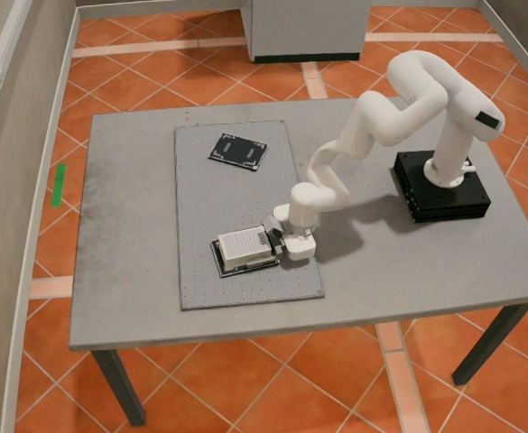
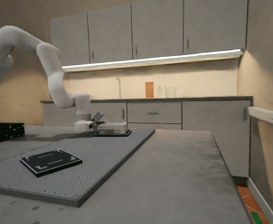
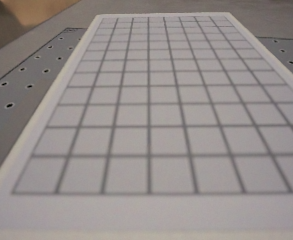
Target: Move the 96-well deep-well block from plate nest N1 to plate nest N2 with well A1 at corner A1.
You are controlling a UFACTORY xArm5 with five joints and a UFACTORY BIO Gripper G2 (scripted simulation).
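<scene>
Now: the white 96-well deep-well block 1 cm ahead of my hand. Also, from my hand: black plate nest N1: 1 cm ahead, 2 cm below; then black plate nest N2: 1 cm behind, 40 cm to the right, 2 cm below.
</scene>
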